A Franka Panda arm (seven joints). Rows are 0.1 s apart.
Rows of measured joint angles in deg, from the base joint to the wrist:
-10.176, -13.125, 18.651, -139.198, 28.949, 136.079, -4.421
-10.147, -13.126, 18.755, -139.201, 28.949, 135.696, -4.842
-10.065, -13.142, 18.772, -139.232, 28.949, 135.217, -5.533
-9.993, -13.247, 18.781, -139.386, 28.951, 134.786, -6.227
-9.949, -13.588, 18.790, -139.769, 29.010, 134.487, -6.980
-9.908, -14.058, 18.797, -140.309, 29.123, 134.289, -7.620
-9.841, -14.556, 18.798, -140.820, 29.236, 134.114, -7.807
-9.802, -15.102, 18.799, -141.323, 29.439, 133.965, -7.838
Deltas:
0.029, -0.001, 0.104, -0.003, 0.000, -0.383, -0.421
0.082, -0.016, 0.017, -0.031, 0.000, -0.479, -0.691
0.072, -0.105, 0.009, -0.154, 0.002, -0.431, -0.694
0.044, -0.341, 0.009, -0.383, 0.059, -0.299, -0.753
0.041, -0.470, 0.007, -0.540, 0.113, -0.198, -0.640
0.067, -0.498, 0.001, -0.511, 0.113, -0.175, -0.187
0.039, -0.546, 0.001, -0.503, 0.203, -0.149, -0.031

